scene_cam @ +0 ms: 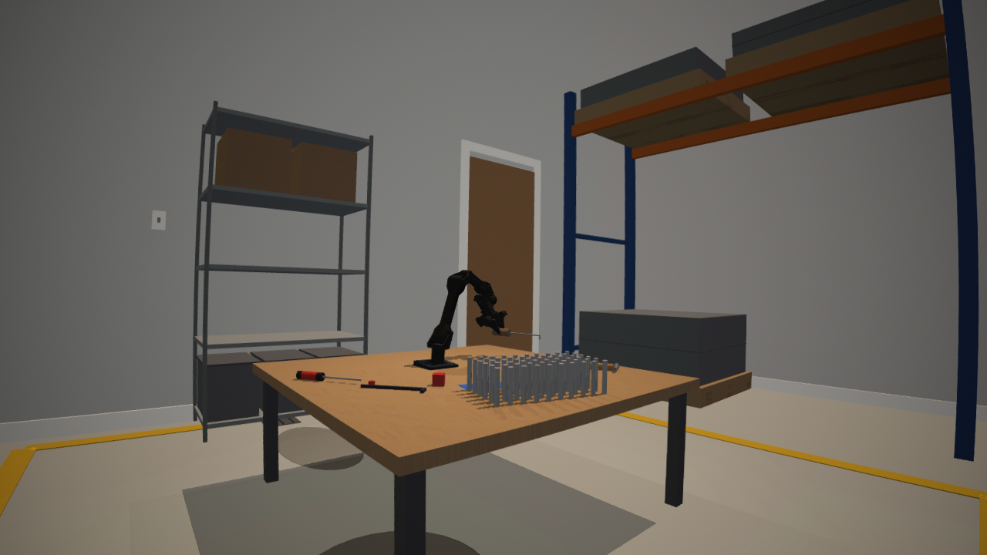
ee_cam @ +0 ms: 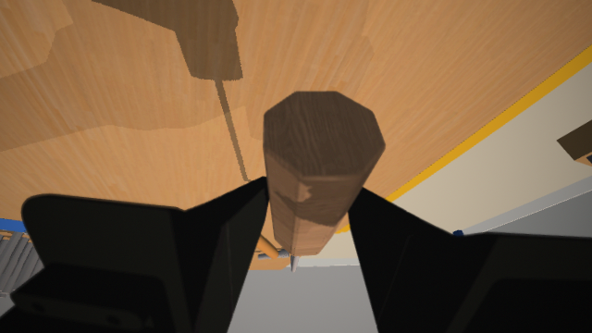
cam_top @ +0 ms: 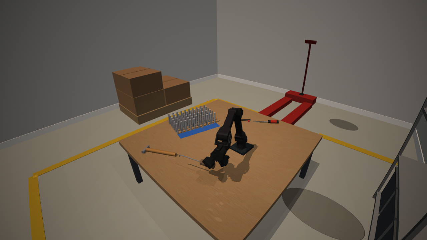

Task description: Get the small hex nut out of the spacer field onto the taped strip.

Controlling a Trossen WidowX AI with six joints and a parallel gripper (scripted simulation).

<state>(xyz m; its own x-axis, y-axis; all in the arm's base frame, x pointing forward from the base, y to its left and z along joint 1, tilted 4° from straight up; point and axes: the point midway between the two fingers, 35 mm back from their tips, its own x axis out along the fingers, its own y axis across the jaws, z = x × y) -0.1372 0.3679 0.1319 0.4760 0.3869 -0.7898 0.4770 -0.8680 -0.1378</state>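
Now: gripper tip 9 cm short of the hook tool and 5 cm to the right of it. Round my gripper tip: red cube (53 cm to the right, 48 cm ahead, 10 cm below); blue taped strip (55 cm ahead, 26 cm to the right, 12 cm below); hex nut (58 cm ahead, 31 cm to the right, 12 cm below).
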